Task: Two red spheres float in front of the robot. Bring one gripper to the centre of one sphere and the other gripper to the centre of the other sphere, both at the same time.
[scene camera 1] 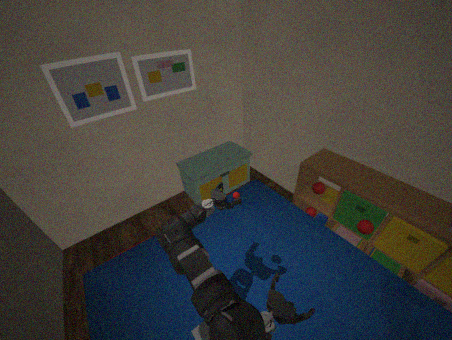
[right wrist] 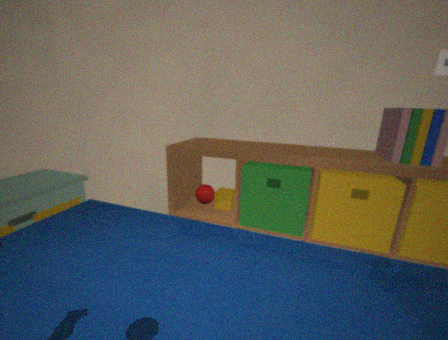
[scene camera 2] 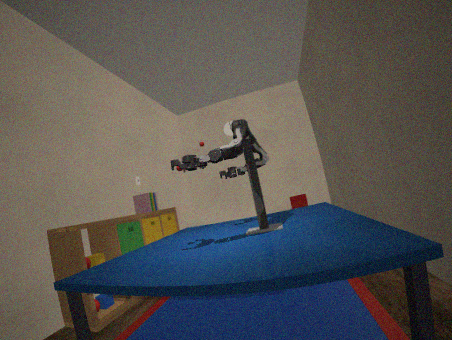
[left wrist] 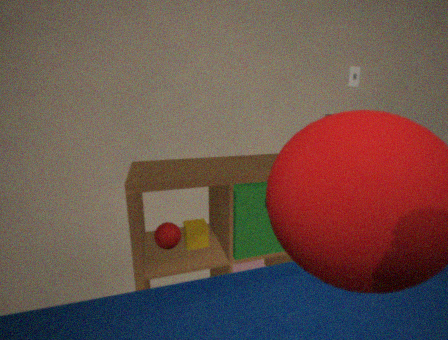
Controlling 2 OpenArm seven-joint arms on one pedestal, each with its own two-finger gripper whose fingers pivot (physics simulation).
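One floating red sphere (scene camera 1: 236,195) (scene camera 2: 179,168) (left wrist: 360,200) is at the fingertips of my left gripper (scene camera 1: 230,193) (scene camera 2: 176,165); it looms large right of centre in the left wrist view. Whether it is centred between the fingers I cannot tell. The other floating red sphere (scene camera 1: 365,226) (scene camera 2: 201,144) hangs higher, above and to the left of my right gripper (scene camera 1: 295,295) (scene camera 2: 222,174) in scene camera 2, well apart from it. It does not show in the right wrist view. Both grippers are open and empty. The fingers do not show in the wrist views.
The blue table (scene camera 1: 310,250) (scene camera 2: 300,250) (left wrist: 150,310) (right wrist: 200,270) lies below both arms and carries their shadows. A wooden shelf (scene camera 1: 375,175) (left wrist: 200,172) (right wrist: 300,154) holds coloured bins and red balls (scene camera 1: 319,188) (left wrist: 167,235) (right wrist: 205,194). A green cabinet (scene camera 1: 215,160) (right wrist: 40,185) stands in the corner.
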